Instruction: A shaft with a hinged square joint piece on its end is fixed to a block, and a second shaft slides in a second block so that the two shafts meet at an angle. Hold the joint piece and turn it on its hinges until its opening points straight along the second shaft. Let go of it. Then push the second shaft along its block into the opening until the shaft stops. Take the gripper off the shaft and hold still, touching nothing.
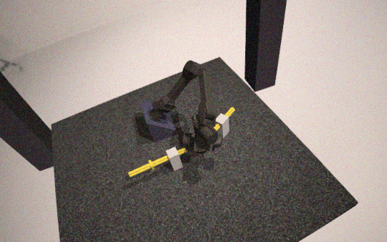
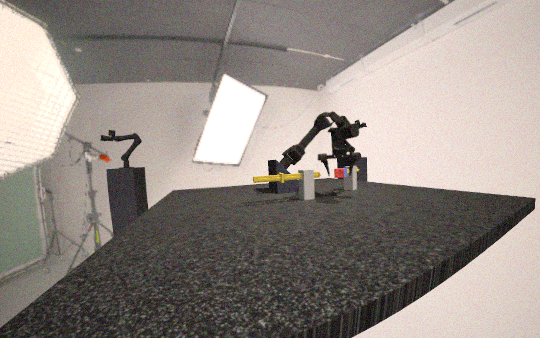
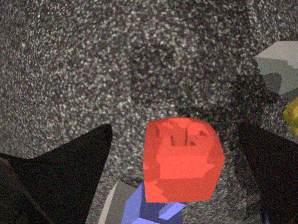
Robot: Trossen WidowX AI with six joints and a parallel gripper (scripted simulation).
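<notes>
Now: gripper tip 2 cm past the red joint piece, 1 cm to the right of it and 1 cm below it.
</notes>
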